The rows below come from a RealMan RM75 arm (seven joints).
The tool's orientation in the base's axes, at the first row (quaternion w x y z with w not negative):
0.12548 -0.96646 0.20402 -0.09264
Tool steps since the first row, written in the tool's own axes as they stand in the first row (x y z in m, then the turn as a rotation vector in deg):
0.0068 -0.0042 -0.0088 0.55 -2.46 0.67
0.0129 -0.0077 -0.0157 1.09 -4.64 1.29
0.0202 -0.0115 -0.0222 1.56 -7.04 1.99
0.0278 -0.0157 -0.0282 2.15 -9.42 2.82
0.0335 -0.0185 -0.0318 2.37 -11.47 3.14
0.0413 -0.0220 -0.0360 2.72 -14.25 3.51
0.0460 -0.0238 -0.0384 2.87 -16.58 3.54
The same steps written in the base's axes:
0.0056 -0.0009 0.0104 1.56 2.09 0.12
0.0108 -0.0018 0.0187 3.00 3.92 0.21
0.0173 -0.0028 0.0269 4.47 5.99 0.28
0.0243 -0.0035 0.0348 6.08 8.02 0.23
0.0297 -0.0041 0.0397 7.11 9.81 0.53
0.0370 -0.0051 0.0457 8.54 12.20 1.00
0.0414 -0.0060 0.0491 9.55 14.20 1.65

